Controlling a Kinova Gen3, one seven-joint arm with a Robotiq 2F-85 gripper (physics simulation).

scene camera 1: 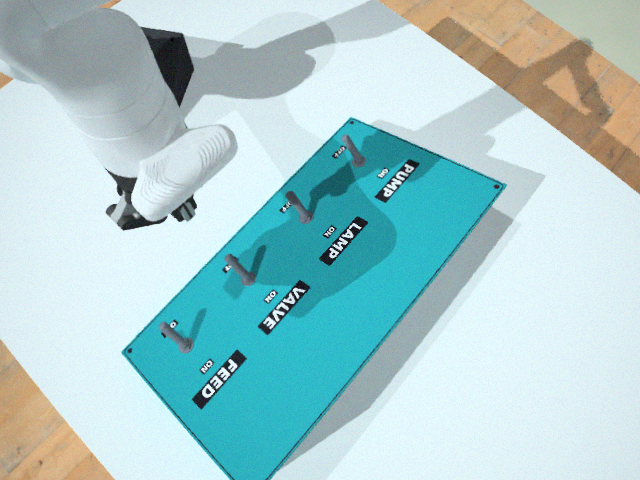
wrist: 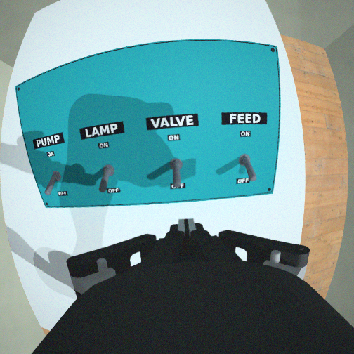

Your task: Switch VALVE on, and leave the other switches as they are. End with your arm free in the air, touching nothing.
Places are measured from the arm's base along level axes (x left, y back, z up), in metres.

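Pixels of known places: gripper, fingertip midpoint: (scene camera 1: 186,213).
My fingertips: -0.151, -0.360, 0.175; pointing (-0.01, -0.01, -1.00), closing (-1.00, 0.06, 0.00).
Observation:
For each thing: its middle in the pictures, then the offset to it from my fingertips, as dx, dy, dz. Level surfaces: height alone.
- teal panel at the middle of its body: (scene camera 1: 315,284) +0.064, -0.135, -0.174
- VALVE lever at the middle of its body: (scene camera 1: 237,267) +0.007, -0.048, -0.126
- LAMP lever at the middle of its body: (scene camera 1: 297,204) +0.127, -0.052, -0.126
- PUMP lever at the middle of its body: (scene camera 1: 351,148) +0.246, -0.055, -0.126
- FEED lever at the middle of its body: (scene camera 1: 173,335) -0.113, -0.045, -0.126
- white table at its surface level: dz -0.234
The teal panel (scene camera 1: 361,310) (wrist: 225,75) carries a row of grey levers. The VALVE lever (scene camera 1: 240,269) (wrist: 176,174) leans toward its OFF label. The LAMP lever (scene camera 1: 299,207) (wrist: 106,178), the PUMP lever (scene camera 1: 353,150) (wrist: 52,183) and the FEED lever (scene camera 1: 176,338) (wrist: 248,167) also lean to their OFF sides. My gripper (wrist: 185,228) is shut and empty, its fingertips together. It is off the panel's OFF-side edge, apart from the levers. In the scene view the white wrist link hides its fingertips.
My white arm (scene camera 1: 118,98) reaches in from the upper left. The black robot base (scene camera 1: 173,62) shows behind it. The panel stands on a white table (scene camera 1: 516,335) (wrist: 225,210), with wooden floor (scene camera 1: 41,413) (wrist: 320,150) beyond its edges. Arm shadows fall across the panel.

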